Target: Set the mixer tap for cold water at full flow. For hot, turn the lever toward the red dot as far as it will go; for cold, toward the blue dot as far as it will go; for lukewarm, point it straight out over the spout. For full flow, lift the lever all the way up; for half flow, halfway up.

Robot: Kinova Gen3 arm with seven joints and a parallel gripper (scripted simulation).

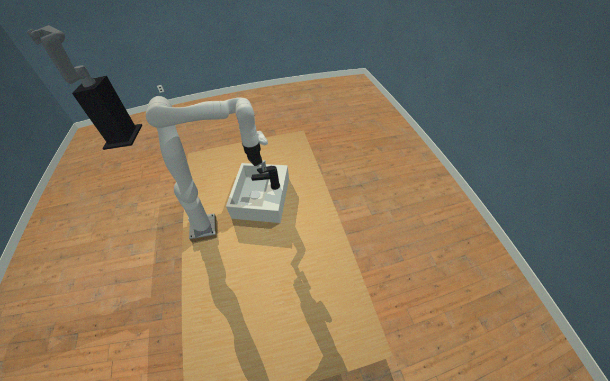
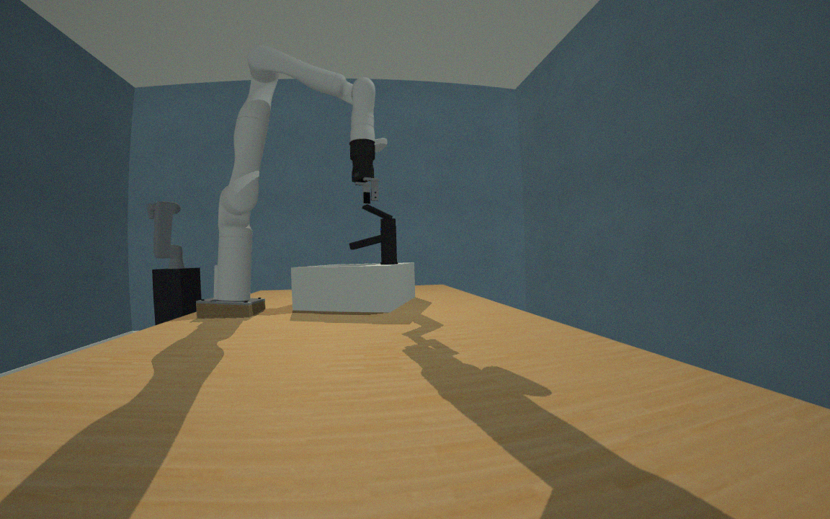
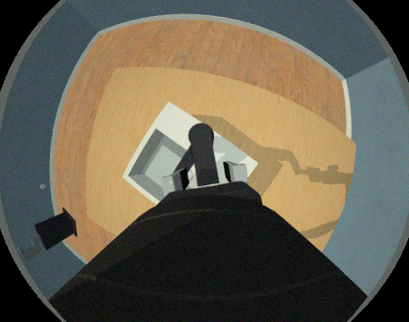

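Right now my hand is 2 cm short of the lever, 1 cm to the right of it and 5 cm above it. The rest, counted from my hand: white basin 7 cm behind, 6 cm to the left, 29 cm below.
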